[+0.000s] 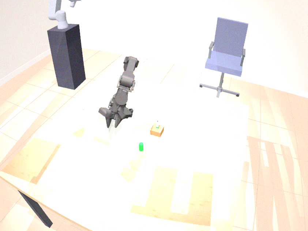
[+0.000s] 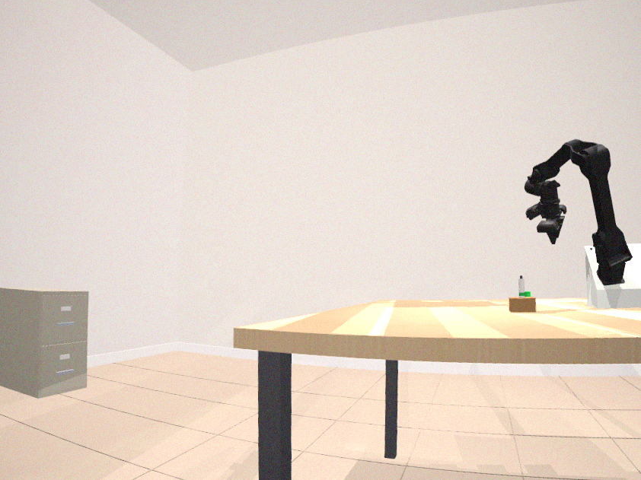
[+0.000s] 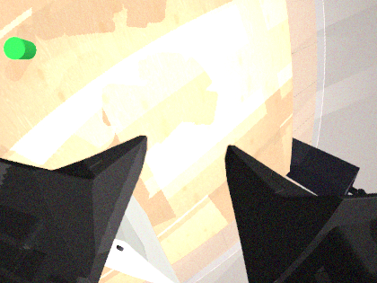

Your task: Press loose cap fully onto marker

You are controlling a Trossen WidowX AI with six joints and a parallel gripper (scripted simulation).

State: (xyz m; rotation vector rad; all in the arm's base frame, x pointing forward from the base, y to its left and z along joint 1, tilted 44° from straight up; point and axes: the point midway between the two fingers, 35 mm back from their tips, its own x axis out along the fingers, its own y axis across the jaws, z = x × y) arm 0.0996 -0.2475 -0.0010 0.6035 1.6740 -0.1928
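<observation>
My gripper tip is 19 cm above the green cap, 12 cm short of it and 10 cm to the right of it. Also, from my gripper tip: wooden holder block (27 cm to the left, 20 cm below, 17 cm ahead).
</observation>
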